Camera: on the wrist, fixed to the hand. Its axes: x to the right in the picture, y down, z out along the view.
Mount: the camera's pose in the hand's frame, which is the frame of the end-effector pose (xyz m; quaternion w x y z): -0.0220 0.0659 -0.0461 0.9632 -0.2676 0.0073 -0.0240
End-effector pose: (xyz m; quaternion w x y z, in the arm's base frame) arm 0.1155 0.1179 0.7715 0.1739 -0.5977 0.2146 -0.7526
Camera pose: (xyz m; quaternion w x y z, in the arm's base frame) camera 0.0759 0.0788 0.7094 0.0121 0.6219 -0.3950 0.6760
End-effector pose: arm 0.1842 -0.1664 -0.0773 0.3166 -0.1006 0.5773 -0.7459
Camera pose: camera 0.2010 -0.1255 -0.1480 0.2559 -0.1900 0.7556 -0.5723
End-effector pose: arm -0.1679 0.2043 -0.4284 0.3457 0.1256 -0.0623 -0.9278
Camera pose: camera -0.0979 0.1678 -0.4552 0.3448 0.0367 0.1938 -0.9177
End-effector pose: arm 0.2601 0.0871 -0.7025 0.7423 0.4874 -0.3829 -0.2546
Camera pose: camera 0.2854 0.1540 -0.6597 0.8421 0.2819 -0.2836 -0.3620
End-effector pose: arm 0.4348 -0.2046 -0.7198 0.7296 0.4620 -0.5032 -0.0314
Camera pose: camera 0.4316 -0.1261 -0.6919 0.8293 0.2621 -0.4599 -0.1790
